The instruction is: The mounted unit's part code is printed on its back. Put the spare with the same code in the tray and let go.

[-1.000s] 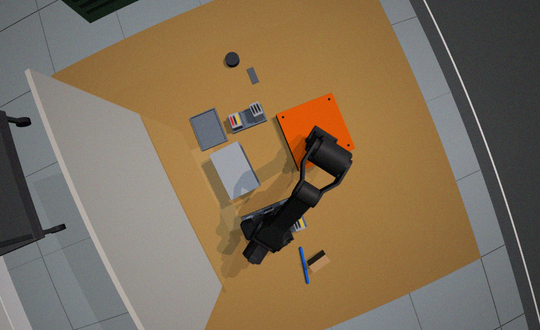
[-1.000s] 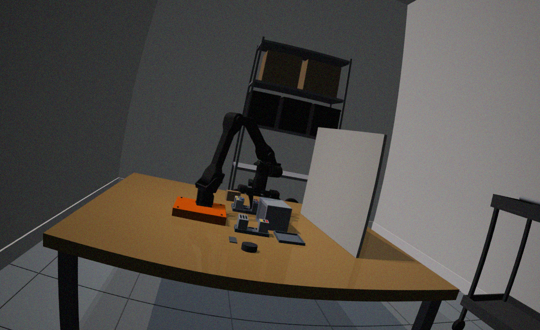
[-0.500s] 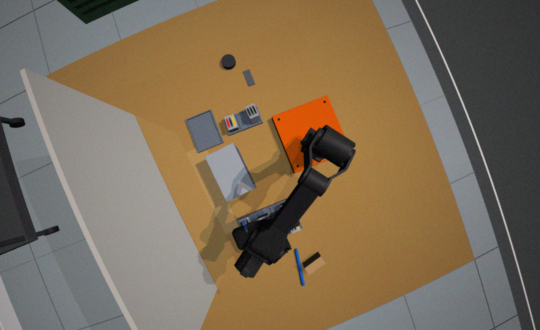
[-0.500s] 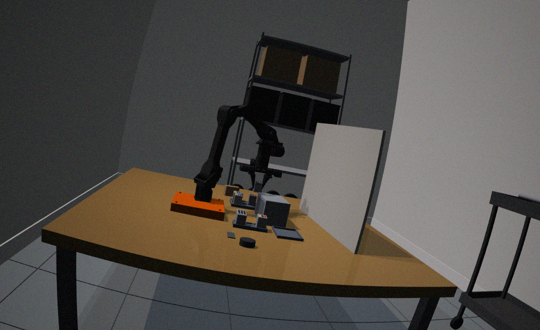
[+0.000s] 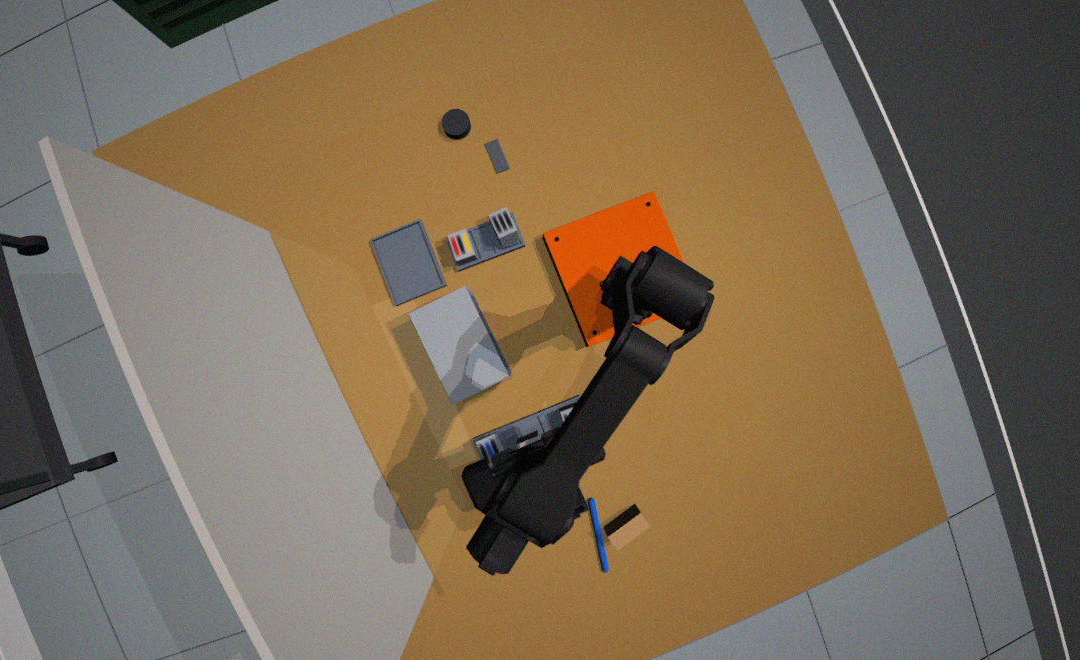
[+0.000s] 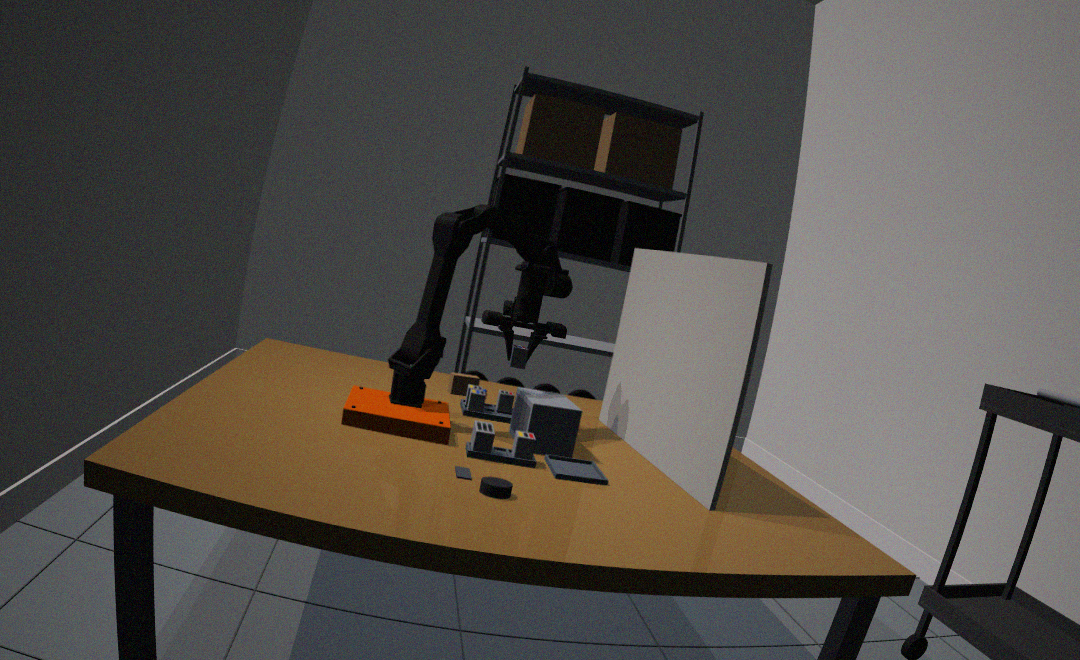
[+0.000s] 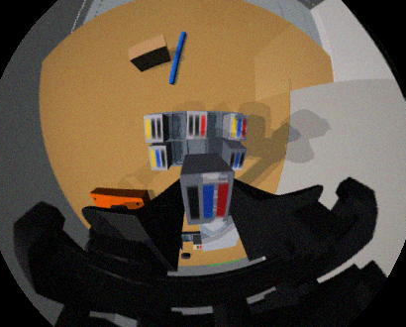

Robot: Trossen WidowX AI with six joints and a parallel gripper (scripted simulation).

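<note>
The flat grey tray lies 50 mm ahead of my gripper tip, 370 mm to the right of it and 130 mm below it. Round my gripper tip: grey spare: 20 mm above; then blue rod: 20 mm behind, 220 mm to the left, 130 mm below; then grey box: 30 mm ahead, 190 mm to the right, 80 mm below.
</note>
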